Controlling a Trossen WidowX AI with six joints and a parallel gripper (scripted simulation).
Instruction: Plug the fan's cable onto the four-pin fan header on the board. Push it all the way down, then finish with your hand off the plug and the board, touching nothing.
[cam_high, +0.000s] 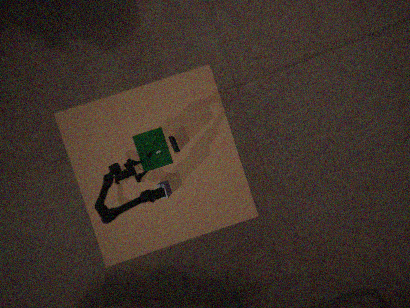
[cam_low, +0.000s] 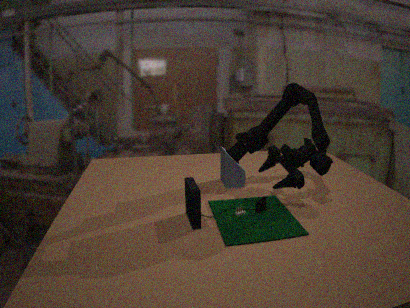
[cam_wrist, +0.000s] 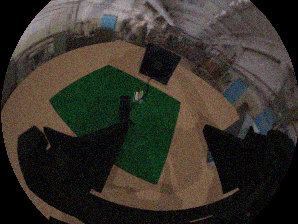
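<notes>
The dark plug lies 80 mm ahead of my gripper tip, 60 mm below it and 30 mm to the right of it. The rest, counted from my gripper tip: green board (110 mm ahead, 100 mm below, 50 mm to the right); then black fan (230 mm to the right, 120 mm ahead, 30 mm below); then white fan header (90 mm to the right, 90 mm ahead, 80 mm below).
</notes>
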